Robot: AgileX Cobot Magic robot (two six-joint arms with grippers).
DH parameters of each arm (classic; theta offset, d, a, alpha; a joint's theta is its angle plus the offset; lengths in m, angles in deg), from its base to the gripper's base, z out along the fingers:
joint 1: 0 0.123 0 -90
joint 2: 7.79 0 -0.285 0
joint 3: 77.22 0 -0.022 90
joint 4: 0 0.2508 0 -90
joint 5: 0 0 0.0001 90
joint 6: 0 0.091 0 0
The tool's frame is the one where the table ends.
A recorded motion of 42 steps. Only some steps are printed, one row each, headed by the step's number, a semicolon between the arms.
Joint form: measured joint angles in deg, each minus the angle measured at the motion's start. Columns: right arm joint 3, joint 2, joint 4, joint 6, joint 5, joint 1; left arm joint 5, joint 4, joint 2, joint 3, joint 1, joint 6.
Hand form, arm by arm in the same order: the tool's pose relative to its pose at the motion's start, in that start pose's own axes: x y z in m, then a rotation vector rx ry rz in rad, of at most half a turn. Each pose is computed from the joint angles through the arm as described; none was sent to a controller.
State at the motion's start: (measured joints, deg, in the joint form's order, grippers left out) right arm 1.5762 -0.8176 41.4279 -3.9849 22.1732 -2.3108; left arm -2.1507 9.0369 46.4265 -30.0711 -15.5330 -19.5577
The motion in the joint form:
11: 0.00 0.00 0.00 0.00 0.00 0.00; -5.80 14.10 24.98 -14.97 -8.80 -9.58
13: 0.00 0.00 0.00 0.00 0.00 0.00; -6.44 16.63 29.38 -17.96 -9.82 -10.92
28: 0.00 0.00 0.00 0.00 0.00 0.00; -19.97 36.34 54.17 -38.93 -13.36 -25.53
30: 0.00 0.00 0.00 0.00 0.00 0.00; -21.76 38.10 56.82 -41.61 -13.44 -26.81
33: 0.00 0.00 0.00 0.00 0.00 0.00; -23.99 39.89 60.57 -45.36 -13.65 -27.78
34: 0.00 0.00 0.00 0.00 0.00 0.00; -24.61 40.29 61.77 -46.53 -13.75 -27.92
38: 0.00 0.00 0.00 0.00 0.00 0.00; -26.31 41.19 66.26 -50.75 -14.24 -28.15
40: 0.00 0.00 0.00 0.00 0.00 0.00; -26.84 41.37 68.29 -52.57 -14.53 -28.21
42: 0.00 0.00 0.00 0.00 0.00 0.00; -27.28 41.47 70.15 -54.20 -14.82 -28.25
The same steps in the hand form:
11: 0.0000 0.0000 0.0000 0.0000 0.0000 0.0000; -0.0055 -0.0478 0.0982 0.1845 0.1129 0.1037
13: 0.0000 0.0000 0.0000 0.0000 0.0000 0.0000; -0.0027 -0.0564 0.1167 0.2106 0.1320 0.1274
28: 0.0000 0.0000 0.0000 0.0000 0.0000 0.0000; 0.0129 -0.1162 0.2223 0.4895 0.0839 0.1843
30: 0.0000 0.0000 0.0000 0.0000 0.0000 0.0000; 0.0150 -0.1217 0.2334 0.5231 0.0721 0.1860
33: 0.0000 0.0000 0.0000 0.0000 0.0000 0.0000; 0.0195 -0.1294 0.2489 0.5660 0.0567 0.1921
34: 0.0000 0.0000 0.0000 0.0000 0.0000 0.0000; 0.0215 -0.1318 0.2537 0.5783 0.0525 0.1944
38: 0.0000 0.0000 0.0000 0.0000 0.0000 0.0000; 0.0310 -0.1405 0.2715 0.6146 0.0439 0.2001
40: 0.0000 0.0000 0.0000 0.0000 0.0000 0.0000; 0.0366 -0.1444 0.2793 0.6275 0.0437 0.2005
42: 0.0000 0.0000 0.0000 0.0000 0.0000 0.0000; 0.0422 -0.1479 0.2862 0.6387 0.0444 0.2001

